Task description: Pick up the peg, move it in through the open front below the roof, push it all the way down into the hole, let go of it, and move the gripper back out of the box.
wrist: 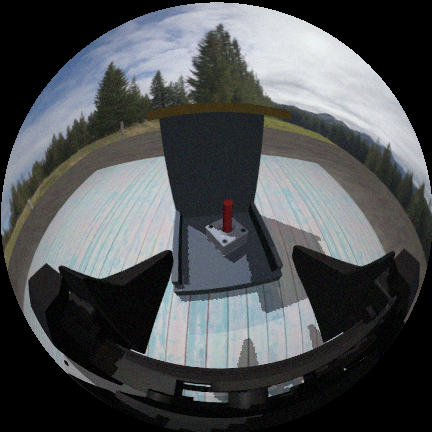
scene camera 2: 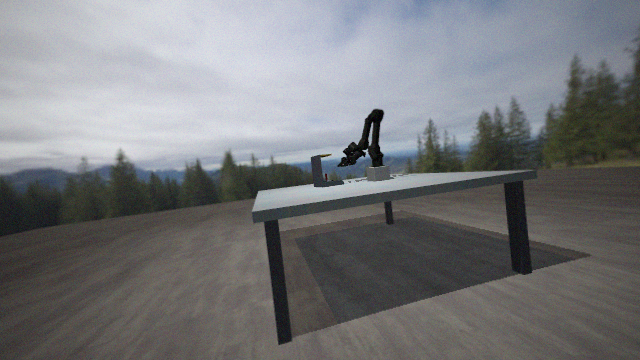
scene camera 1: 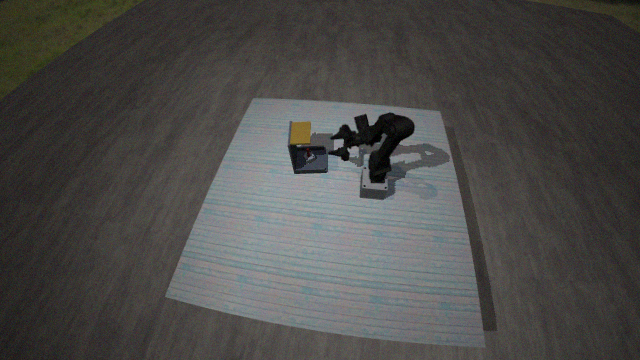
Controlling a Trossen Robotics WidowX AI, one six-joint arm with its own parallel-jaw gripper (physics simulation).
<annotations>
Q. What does my gripper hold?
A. Nothing.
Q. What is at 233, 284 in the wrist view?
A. A box.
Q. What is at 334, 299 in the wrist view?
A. My gripper.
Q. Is my gripper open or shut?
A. Open.
</annotations>
